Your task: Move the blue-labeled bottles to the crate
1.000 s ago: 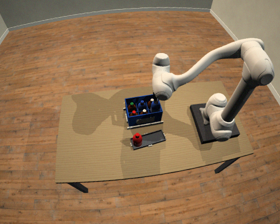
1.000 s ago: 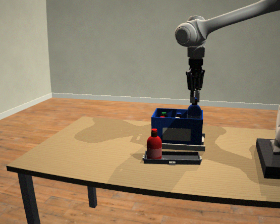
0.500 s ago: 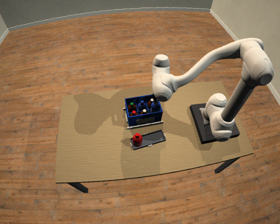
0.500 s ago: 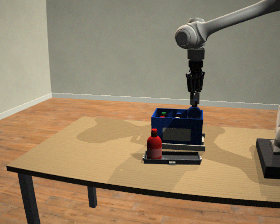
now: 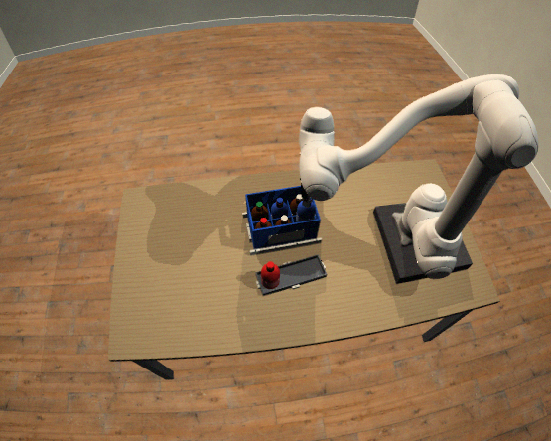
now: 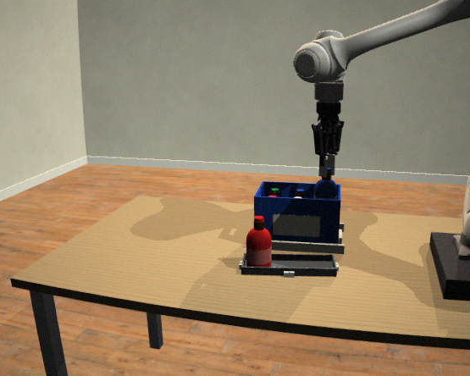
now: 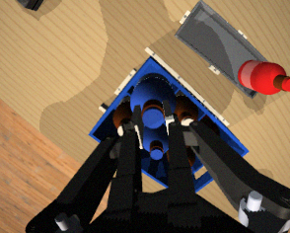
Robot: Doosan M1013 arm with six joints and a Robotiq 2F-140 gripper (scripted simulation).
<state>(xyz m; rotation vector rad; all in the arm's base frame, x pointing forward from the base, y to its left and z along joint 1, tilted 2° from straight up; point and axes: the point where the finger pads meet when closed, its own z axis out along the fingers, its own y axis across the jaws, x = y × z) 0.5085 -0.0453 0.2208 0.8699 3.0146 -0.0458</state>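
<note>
The blue crate is 90 mm ahead of my hand, 30 mm to the right of it and 190 mm below it. The rest, counted from my hand: dark tray 70 mm ahead, 200 mm to the left, 260 mm below; then red-labeled bottle 160 mm ahead, 220 mm to the left, 190 mm below.
</note>
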